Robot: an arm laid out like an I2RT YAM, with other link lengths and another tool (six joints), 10 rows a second.
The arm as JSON. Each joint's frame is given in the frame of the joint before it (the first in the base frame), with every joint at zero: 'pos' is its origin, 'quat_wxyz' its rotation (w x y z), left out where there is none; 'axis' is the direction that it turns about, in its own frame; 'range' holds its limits. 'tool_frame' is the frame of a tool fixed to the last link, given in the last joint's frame.
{
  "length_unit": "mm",
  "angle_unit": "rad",
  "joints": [
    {
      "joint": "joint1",
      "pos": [
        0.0,
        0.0,
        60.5
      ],
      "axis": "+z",
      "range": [
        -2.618,
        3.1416
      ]
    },
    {
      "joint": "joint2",
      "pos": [
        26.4,
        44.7,
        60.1
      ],
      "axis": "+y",
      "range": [
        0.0,
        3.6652
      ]
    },
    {
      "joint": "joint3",
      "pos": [
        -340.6,
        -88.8,
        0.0
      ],
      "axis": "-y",
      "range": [
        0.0,
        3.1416
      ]
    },
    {
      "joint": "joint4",
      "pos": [
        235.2,
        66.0,
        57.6
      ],
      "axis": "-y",
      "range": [
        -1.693,
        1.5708
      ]
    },
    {
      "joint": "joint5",
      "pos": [
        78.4,
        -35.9,
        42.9
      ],
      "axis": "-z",
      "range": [
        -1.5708,
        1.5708
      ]
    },
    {
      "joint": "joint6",
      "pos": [
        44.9,
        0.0,
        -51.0
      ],
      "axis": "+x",
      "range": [
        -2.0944,
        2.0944
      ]
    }
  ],
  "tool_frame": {
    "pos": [
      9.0,
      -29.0,
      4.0
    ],
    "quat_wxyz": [
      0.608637,
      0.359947,
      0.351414,
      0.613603
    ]
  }
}
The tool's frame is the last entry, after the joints.
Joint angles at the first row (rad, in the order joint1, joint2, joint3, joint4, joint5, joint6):
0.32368, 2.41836, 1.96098, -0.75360, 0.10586, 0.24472
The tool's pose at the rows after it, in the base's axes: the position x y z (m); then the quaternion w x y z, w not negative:
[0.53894, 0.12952, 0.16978, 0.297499, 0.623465, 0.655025, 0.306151]
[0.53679, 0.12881, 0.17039, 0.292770, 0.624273, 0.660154, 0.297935]
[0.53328, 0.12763, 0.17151, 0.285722, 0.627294, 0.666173, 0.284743]
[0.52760, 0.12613, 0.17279, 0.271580, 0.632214, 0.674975, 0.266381]
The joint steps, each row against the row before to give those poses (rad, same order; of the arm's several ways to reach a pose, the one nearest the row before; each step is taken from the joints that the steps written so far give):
0.00000, 0.00001, 0.00382, -0.01298, -0.00038, -0.00077
0.00000, -0.00002, 0.00532, -0.02632, -0.00038, -0.00343
0.00000, 0.00002, 0.00880, -0.04158, 0.00000, 0.00000
0.00000, -0.00038, 0.01068, -0.06105, -0.00764, -0.00001

